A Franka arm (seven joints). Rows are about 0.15 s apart.
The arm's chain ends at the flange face. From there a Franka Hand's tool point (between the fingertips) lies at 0.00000 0.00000 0.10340 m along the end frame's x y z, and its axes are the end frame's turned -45 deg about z.
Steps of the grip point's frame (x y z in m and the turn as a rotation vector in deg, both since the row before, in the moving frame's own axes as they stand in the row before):
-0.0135 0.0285 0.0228 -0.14 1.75 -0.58
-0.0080 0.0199 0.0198 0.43 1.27 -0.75
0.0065 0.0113 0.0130 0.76 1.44 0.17
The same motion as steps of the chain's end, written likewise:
0.0082 0.0318 0.0228 1.14 1.34 -0.58
0.0074 0.0219 0.0198 1.20 0.59 -0.75
0.0117 0.0062 0.0130 1.56 0.48 0.17

